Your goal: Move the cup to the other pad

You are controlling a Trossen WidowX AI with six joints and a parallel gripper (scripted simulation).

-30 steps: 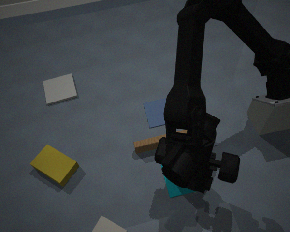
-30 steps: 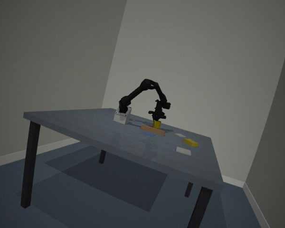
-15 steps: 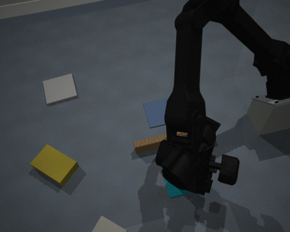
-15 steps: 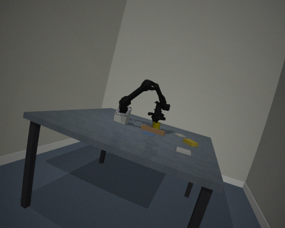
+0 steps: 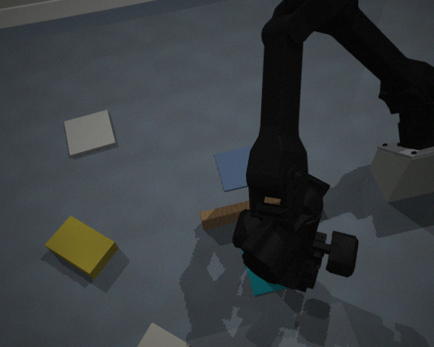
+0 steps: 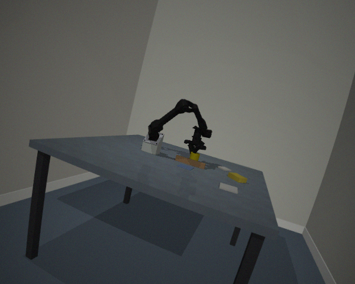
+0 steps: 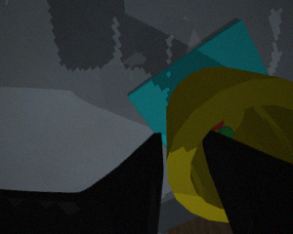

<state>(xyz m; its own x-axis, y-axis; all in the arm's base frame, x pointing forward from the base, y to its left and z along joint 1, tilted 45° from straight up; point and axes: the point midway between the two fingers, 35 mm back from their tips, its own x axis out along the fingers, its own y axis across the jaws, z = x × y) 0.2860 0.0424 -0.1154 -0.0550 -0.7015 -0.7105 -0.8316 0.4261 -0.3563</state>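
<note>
The yellow cup is 20 mm ahead of my gripper tip, 10 mm to the right of it and 10 mm below it. Round my gripper tip: pale blue pad: 240 mm to the right, 50 mm below, 10 mm ahead; teal pad: 50 mm below, 20 mm to the right, 20 mm ahead; wooden bar: 130 mm to the right, 30 mm below, 20 mm ahead.
</note>
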